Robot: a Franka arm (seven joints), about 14 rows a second.
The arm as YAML. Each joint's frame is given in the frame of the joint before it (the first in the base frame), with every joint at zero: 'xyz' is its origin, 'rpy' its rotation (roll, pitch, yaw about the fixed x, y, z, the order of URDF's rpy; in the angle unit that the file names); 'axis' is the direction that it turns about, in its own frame. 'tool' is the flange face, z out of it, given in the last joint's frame.
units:
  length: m
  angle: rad
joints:
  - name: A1
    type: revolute
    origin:
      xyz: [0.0, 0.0, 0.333]
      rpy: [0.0, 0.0, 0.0]
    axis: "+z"
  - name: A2
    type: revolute
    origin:
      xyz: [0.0, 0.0, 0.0]
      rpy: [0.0, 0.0, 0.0]
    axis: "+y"
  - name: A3
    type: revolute
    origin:
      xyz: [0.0, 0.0, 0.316]
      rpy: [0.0, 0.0, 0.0]
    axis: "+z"
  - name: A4
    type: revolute
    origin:
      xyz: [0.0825, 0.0, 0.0]
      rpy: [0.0, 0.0, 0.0]
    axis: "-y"
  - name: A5
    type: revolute
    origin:
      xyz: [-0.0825, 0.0, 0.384]
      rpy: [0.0, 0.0, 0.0]
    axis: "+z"
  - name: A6
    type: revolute
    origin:
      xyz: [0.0, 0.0, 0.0]
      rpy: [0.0, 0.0, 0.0]
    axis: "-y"
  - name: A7
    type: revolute
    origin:
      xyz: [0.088, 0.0, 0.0]
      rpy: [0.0, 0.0, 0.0]
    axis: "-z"
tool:
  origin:
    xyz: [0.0, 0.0, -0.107]
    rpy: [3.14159, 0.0, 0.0]
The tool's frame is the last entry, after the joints.
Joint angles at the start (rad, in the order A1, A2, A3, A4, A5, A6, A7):
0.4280, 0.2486, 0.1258, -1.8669, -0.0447, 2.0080, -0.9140
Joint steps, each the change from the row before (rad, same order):
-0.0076, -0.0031, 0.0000, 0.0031, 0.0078, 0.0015, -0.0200
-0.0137, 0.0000, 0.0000, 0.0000, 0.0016, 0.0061, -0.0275
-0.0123, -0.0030, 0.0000, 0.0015, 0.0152, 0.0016, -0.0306
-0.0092, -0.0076, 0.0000, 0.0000, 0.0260, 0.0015, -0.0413
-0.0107, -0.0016, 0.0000, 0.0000, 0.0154, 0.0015, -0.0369
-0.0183, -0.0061, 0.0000, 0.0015, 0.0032, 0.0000, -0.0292
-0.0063, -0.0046, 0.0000, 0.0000, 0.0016, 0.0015, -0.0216
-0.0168, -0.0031, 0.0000, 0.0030, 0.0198, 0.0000, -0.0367
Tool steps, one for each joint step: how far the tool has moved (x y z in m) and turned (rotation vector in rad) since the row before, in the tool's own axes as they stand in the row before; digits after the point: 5 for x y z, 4 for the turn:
-0.00315, 0.00279, -0.00338, -0.0017, 0.0105, -0.0090
-0.00637, 0.00520, -0.00050, -0.0033, 0.0058, -0.0132
-0.00542, 0.00372, -0.00262, 0.0029, 0.0154, -0.0117
-0.00370, 0.00157, -0.00474, 0.0044, 0.0246, -0.0210
-0.00478, 0.00281, -0.00131, 0.0041, 0.0143, -0.0196
-0.00953, 0.00482, -0.00486, -0.0058, 0.0070, -0.0099
-0.00330, 0.00136, -0.00306, -0.0051, 0.0040, -0.0148
-0.00786, 0.00415, -0.00378, 0.0013, 0.0198, -0.0116

